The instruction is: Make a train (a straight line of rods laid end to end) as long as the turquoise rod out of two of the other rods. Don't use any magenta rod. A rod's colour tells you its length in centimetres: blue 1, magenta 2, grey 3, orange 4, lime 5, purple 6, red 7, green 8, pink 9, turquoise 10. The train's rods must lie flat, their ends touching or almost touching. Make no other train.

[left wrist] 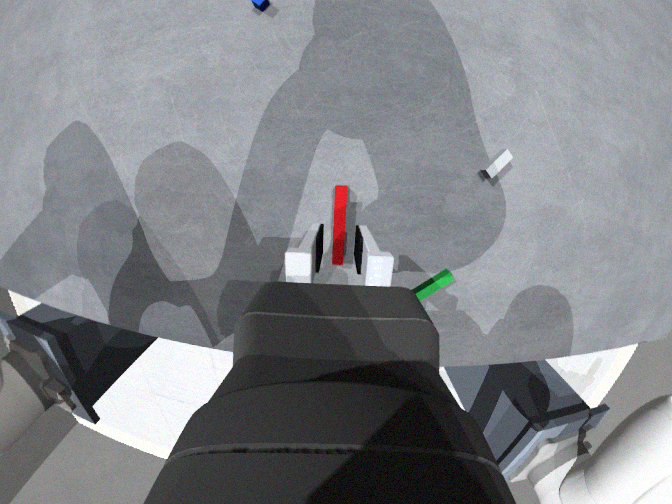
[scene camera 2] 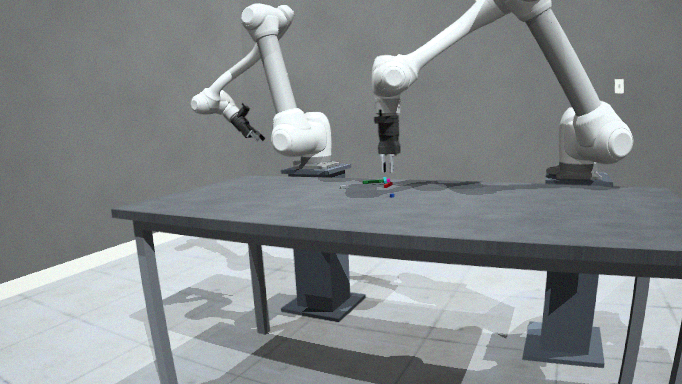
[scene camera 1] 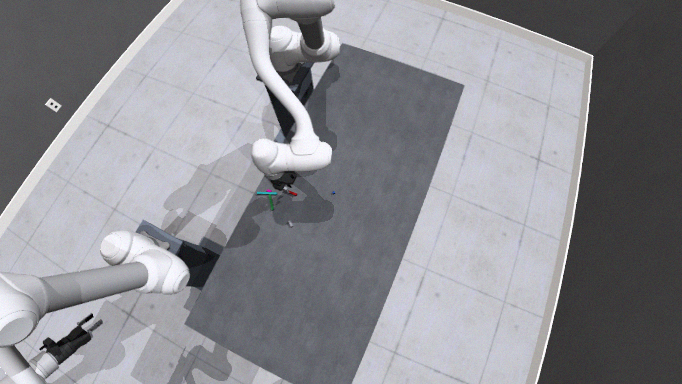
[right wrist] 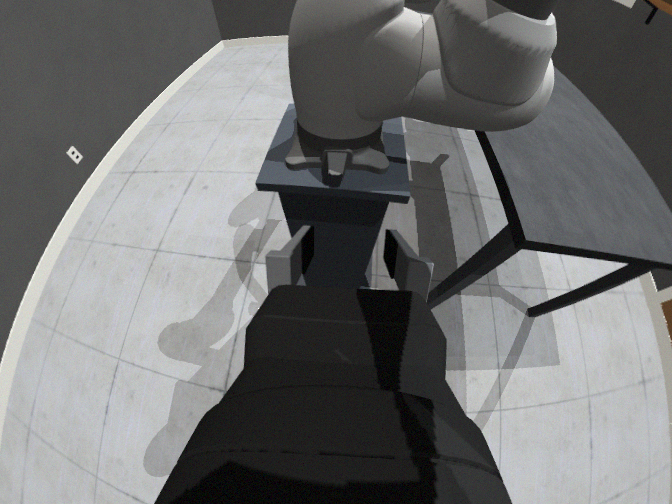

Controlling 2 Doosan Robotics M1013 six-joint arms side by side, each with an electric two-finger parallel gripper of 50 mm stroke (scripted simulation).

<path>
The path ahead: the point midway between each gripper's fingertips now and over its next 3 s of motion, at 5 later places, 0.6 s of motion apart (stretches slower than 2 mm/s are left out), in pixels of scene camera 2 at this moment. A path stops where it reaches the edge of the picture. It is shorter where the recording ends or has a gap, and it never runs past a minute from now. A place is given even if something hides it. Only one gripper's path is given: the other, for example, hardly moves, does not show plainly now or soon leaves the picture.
My left gripper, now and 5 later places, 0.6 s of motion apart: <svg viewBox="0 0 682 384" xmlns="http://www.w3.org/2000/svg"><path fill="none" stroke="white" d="M387 172L388 179L388 181L388 184L388 185L387 162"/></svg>
</path>
